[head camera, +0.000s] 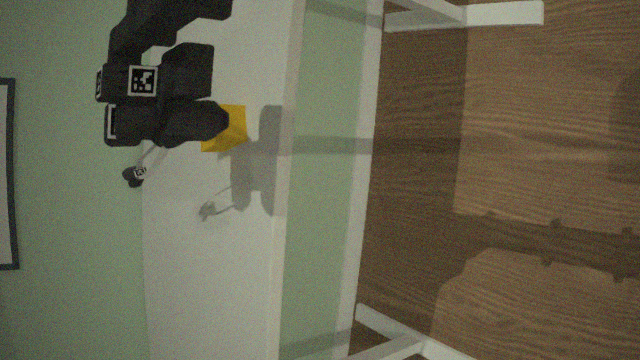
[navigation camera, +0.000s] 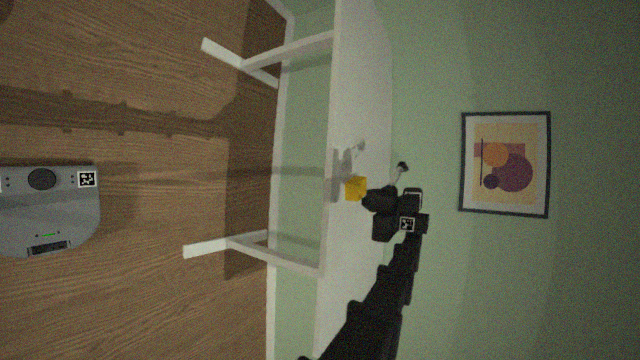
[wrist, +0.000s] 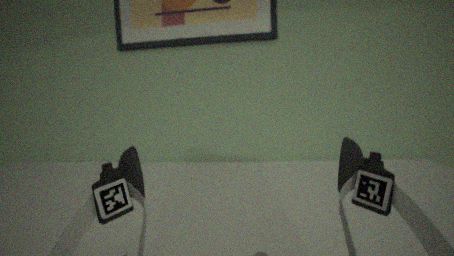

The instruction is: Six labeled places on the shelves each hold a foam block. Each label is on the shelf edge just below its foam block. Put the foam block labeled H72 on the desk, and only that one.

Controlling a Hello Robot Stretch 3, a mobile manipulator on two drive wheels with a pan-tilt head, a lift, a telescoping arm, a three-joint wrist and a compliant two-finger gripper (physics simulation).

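Observation:
A yellow foam block (head camera: 239, 122) (navigation camera: 355, 188) rests on the white desk (head camera: 210, 290) (navigation camera: 360, 90) (wrist: 240, 220). No label shows on it. My gripper (wrist: 238, 161) is open and empty, its two fingers wide apart in the wrist view. It is above the desk, nearer the wall than the block. One fingertip (head camera: 134, 176) (navigation camera: 402, 166) shows in the head and navigation views; the wrist hides the other. The gripper body covers part of the block in the head view. The block does not show in the wrist view. The shelves and their labels do not show in these views.
A green wall (head camera: 70, 210) (navigation camera: 430, 65) (wrist: 230, 100) stands behind the desk, with a framed picture (navigation camera: 509, 172) on it. White desk legs (head camera: 505, 13) (navigation camera: 205, 247) stand on the wooden floor. My grey base (navigation camera: 55, 212) is in front of the desk.

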